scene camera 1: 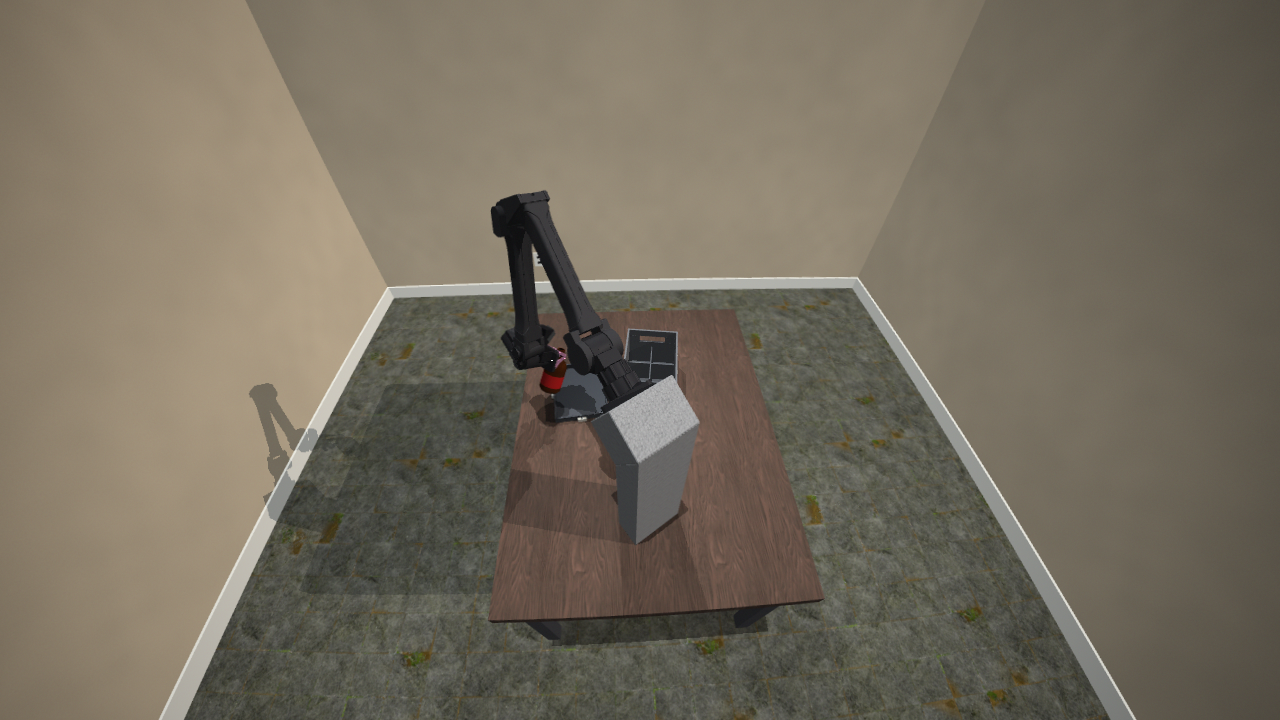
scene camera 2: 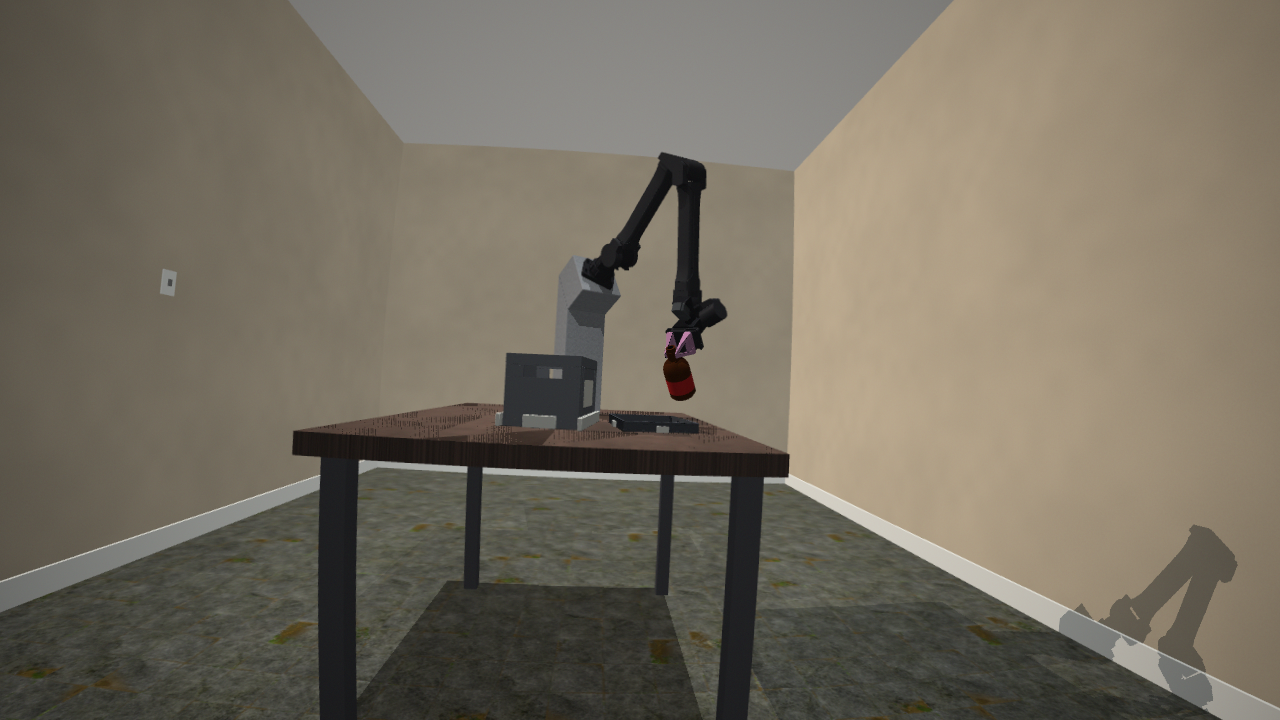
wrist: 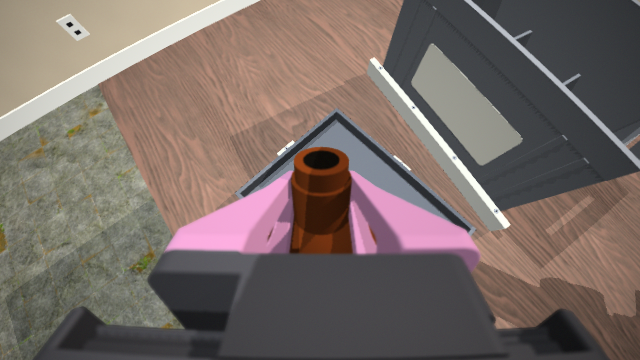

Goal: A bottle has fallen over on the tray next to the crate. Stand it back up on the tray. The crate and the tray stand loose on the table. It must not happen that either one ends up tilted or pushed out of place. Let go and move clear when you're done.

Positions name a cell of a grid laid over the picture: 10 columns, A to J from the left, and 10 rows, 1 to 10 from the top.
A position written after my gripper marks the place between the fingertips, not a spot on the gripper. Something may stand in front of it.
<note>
In view: my gripper (scene camera 2: F5), a brown bottle (scene camera 2: F6) and a dark grey tray (scene camera 1: E6).
The brown bottle also shows in the wrist view (wrist: F6). The dark grey tray is seen too in scene camera 2 (scene camera 2: E6) and in the wrist view (wrist: F5). My gripper is seen too in the wrist view (wrist: F6).
</note>
